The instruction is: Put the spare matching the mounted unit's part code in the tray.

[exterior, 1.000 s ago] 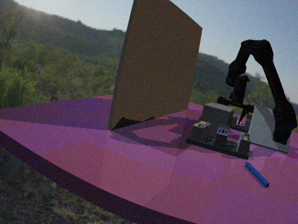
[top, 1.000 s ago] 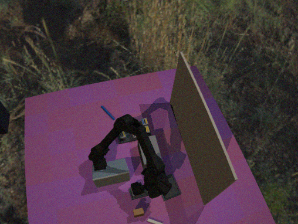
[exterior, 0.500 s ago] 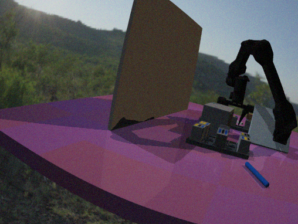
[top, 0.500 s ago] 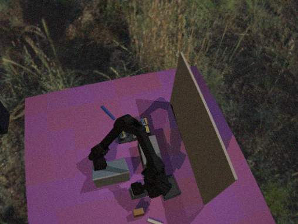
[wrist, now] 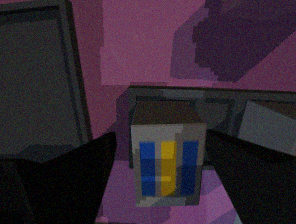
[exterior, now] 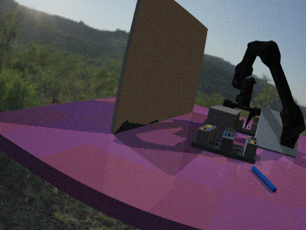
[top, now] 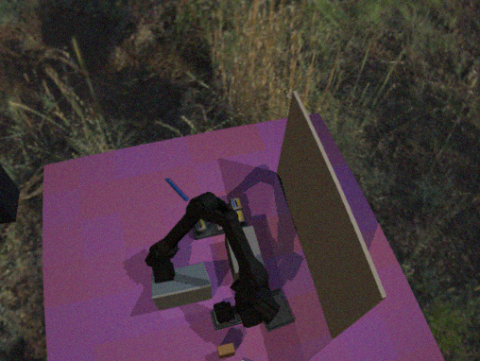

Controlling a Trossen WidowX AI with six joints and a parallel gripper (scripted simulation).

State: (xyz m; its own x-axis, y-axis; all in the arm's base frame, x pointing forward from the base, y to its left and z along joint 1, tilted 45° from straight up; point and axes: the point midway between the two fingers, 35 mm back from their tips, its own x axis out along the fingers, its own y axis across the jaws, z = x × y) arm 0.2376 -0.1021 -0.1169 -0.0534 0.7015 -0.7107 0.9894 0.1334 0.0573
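Right now the orange block is 120 mm to the right of my gripper tip, 80 mm behind it and 20 mm above it. Also, from my gripper tip: blue rod (540 mm to the left, 150 mm behind, 10 mm below); then tall brown board (270 mm ahead, 210 mm above, 200 mm to the left).
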